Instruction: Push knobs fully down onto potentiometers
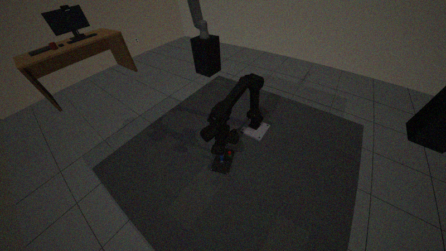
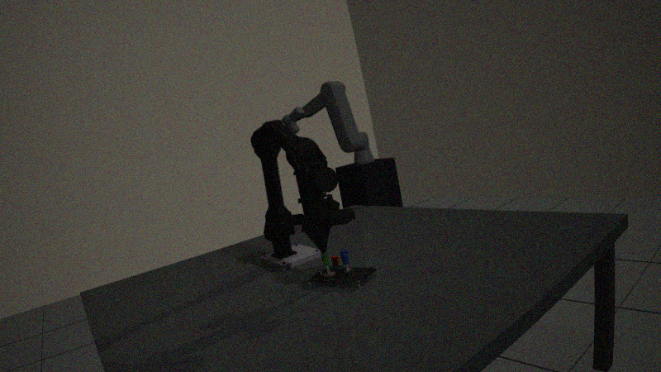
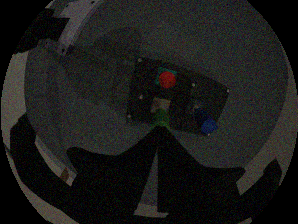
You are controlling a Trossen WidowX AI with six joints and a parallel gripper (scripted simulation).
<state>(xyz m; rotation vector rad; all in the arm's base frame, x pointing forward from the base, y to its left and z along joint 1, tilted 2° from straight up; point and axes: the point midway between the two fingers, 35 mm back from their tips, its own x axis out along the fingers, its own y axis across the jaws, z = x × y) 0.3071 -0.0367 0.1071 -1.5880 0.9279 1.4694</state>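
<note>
The blue knob is 40 mm ahead of my gripper tip, 30 mm to the left of it and 20 mm below it. The rest, counted from my gripper tip: green knob 20 mm below.
</note>
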